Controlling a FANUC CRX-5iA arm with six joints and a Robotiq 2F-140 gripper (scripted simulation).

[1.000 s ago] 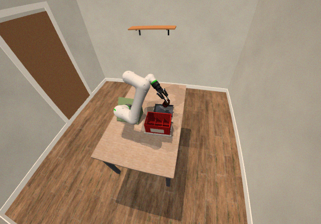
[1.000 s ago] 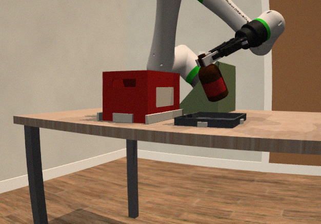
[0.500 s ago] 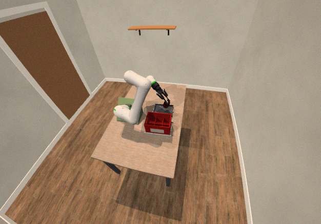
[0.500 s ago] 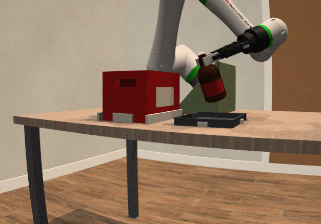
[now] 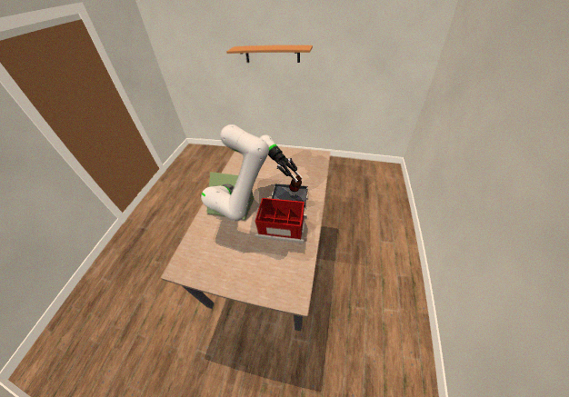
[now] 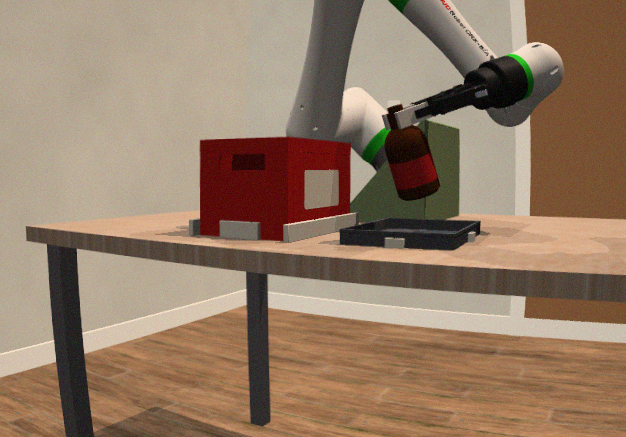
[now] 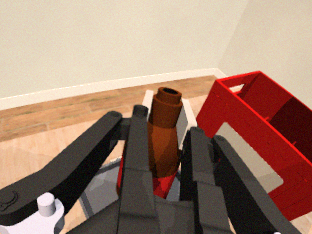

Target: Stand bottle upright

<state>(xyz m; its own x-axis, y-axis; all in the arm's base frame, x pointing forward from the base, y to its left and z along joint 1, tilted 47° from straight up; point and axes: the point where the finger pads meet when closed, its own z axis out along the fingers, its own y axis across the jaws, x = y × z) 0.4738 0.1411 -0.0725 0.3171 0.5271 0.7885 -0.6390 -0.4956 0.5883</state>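
My gripper is now 60 mm above the brown bottle. From my hand the other things lie so: dark tray (200 mm below, 50 mm behind); then red crate (280 mm to the right, 130 mm below, 60 mm behind).
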